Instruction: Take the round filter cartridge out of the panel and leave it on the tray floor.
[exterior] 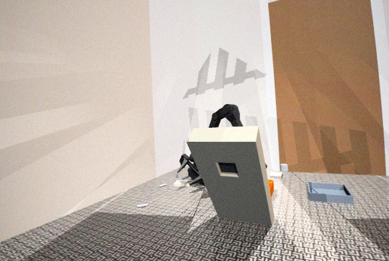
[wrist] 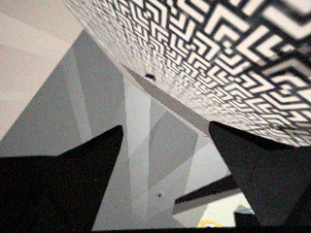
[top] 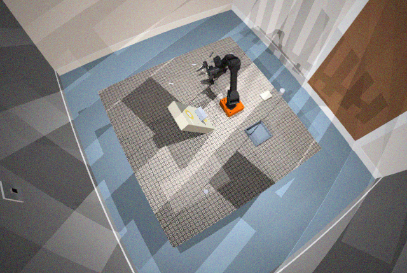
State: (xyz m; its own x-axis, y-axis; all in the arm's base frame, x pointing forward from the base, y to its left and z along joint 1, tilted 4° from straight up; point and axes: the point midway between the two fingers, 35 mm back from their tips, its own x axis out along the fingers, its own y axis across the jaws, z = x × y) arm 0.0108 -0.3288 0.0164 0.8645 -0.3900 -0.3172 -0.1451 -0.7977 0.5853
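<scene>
My gripper tip is 330 mm short of the round filter cartridge, 280 mm to the right of it and 160 mm below it. From my gripper tip the other things lie so: beige service panel 290 mm ahead, 290 mm to the left, 90 mm above; then light blue tray 60 mm behind, 630 mm to the left, 60 mm below.
</scene>
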